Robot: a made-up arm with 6 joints.
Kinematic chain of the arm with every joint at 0, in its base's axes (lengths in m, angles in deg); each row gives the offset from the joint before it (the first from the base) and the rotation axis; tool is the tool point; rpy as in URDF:
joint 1: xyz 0 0 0.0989 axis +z
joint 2: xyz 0 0 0 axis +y
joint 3: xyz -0.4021 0 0.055 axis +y
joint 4: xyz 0.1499 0 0.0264 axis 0.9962 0 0.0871
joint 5: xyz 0 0 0 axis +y
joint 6: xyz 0.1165 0 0.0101 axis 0.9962 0 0.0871
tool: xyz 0 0 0 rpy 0 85 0
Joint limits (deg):
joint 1: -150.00..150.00
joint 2: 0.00..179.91
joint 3: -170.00..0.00
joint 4: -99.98..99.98
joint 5: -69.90..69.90
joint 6: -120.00..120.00
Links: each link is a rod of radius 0.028 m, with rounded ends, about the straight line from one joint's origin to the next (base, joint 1, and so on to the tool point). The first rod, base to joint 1, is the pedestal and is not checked.
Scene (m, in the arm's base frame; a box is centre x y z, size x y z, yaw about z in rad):
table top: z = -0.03
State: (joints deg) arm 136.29 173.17 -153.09 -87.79 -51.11 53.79
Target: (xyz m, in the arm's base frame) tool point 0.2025 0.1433 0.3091
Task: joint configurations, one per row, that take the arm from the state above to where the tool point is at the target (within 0.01 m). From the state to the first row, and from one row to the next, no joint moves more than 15 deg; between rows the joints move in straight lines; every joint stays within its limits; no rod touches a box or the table.
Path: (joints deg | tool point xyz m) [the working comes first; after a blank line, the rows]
Joints at the target: 29.67 90.94 -38.15 -99.98 -12.22 53.79
Straight joint move there: clear.

1: 122.96 162.89 -138.72 -89.31 -46.25 53.79 | -0.4108 0.4783 0.1017
2: 109.63 152.61 -124.36 -90.84 -41.39 53.79 | -0.2767 0.5458 0.1517
3: 96.31 142.33 -109.99 -92.36 -36.53 53.79 | -0.1322 0.5637 0.1975
4: 82.98 132.05 -95.62 -93.89 -31.66 53.79 | 0.0040 0.5327 0.2374
5: 69.65 121.77 -81.25 -95.41 -26.80 53.79 | 0.1149 0.4605 0.2698
6: 56.32 111.50 -66.89 -96.93 -21.94 53.79 | 0.1880 0.3602 0.2932
7: 42.99 101.22 -52.52 -98.46 -17.08 53.79 | 0.2170 0.2486 0.3065
8: 29.67 90.94 -38.15 -99.98 -12.22 53.79 | 0.2025 0.1433 0.3091

